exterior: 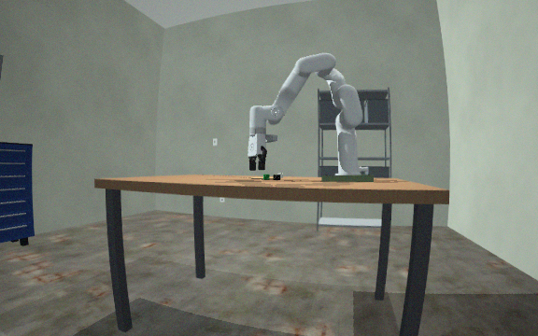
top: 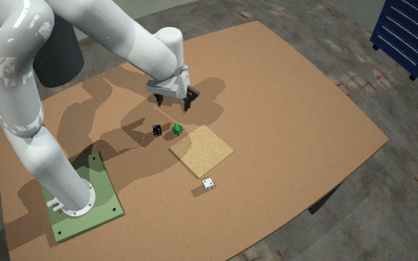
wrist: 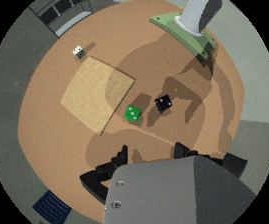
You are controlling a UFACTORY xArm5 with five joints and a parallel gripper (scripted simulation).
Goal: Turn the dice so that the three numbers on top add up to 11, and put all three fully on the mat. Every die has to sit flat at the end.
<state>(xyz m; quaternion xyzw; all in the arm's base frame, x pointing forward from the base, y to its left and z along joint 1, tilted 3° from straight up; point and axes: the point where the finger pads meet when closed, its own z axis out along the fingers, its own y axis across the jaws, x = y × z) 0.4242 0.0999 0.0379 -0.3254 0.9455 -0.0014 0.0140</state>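
Now: hand 70 mm to the left of the green die, 40 mm above it and 30 mm past it. Round my hand: tan mat: 170 mm to the right, 50 mm below, 10 mm behind; white die: 280 mm to the right, 70 mm behind, 40 mm below; black die: 90 mm behind, 40 mm below, 30 mm to the right.
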